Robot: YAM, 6 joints.
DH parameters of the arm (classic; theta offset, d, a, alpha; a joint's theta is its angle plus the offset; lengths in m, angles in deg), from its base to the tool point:
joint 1: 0 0.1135 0.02 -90
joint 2: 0 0 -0.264 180
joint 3: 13.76 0 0.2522 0
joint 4: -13.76 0 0.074 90
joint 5: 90 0 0 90
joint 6: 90 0.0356 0 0
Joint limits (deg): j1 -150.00..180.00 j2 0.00..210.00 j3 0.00..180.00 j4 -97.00..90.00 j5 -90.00..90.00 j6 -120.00..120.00
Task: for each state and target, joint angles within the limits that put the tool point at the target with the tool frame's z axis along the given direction. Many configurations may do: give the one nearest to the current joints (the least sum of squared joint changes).
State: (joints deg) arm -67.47 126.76 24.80 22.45 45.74 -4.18
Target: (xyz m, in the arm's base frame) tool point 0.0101 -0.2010 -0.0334 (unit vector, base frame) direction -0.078 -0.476 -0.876
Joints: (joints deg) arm -86.00 131.55 17.39 52.35 6.37 -4.18
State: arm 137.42 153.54 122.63 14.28 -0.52 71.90
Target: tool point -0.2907 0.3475 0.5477 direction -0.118 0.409 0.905
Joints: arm 130.71 133.76 154.62 45.99 10.21 71.90
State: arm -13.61 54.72 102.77 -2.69 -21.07 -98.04
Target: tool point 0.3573 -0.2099 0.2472 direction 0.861 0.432 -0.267
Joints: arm -34.59 105.73 74.91 0.87 -57.65 -98.04
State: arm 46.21 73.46 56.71 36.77 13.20 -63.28
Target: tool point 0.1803 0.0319 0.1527 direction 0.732 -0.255 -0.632
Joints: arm 14.88 57.98 18.30 -4.87 25.74 -63.28
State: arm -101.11 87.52 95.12 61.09 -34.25 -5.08
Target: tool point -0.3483 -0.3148 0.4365 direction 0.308 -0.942 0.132
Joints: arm -141.94 117.45 116.77 22.00 -68.71 -5.08
